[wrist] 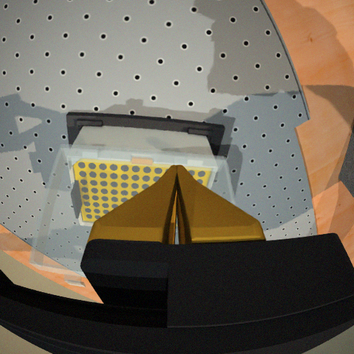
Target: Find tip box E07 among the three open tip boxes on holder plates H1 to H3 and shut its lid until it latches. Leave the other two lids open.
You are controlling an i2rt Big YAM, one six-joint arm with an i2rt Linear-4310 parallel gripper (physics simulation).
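An open tip box (145, 141) with a pale body and a yellow, hole-dotted tip rack (95, 192) sits in a dark holder plate (145, 120). Its clear lid (52, 220) is open and spreads toward the bottom of the view, partly hidden by the gripper. No label on the box or the plate is readable, so I cannot tell whether this is E07. My gripper (176, 174) is shut and empty. Its fingertips appear over the right part of the yellow rack; whether they touch anything is not clear. The other two tip boxes do not show.
The grey perforated board (137, 60) lies under the holder plate. Its curved edge runs down the right side, with the orange wooden table (320, 45) beyond it. A dark grey object (348, 162) stands at the right edge. Shadows fall across the board.
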